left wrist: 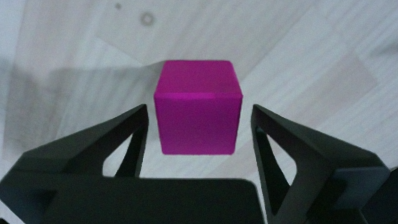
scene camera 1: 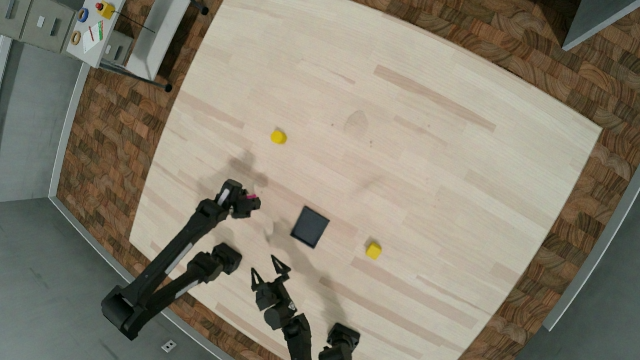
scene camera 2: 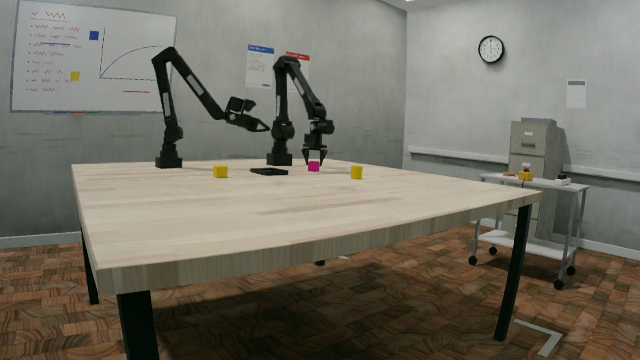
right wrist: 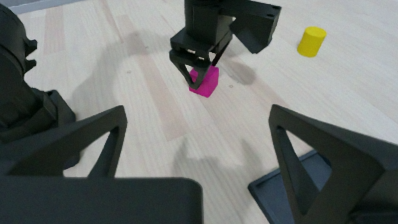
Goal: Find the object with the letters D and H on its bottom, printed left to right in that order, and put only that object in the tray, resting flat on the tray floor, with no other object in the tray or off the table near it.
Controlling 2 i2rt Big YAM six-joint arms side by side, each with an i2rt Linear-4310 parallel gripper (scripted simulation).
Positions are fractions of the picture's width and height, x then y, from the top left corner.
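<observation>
The robot's left gripper (left wrist: 0.50, 0.50) (right wrist: 0.51, 0.35) is in view, and so is the right gripper (right wrist: 0.50, 0.50). A dark tray (scene camera 1: 0.48, 0.63) is part of the scene as well, but the dark tray is out of frame in the left wrist view.
</observation>
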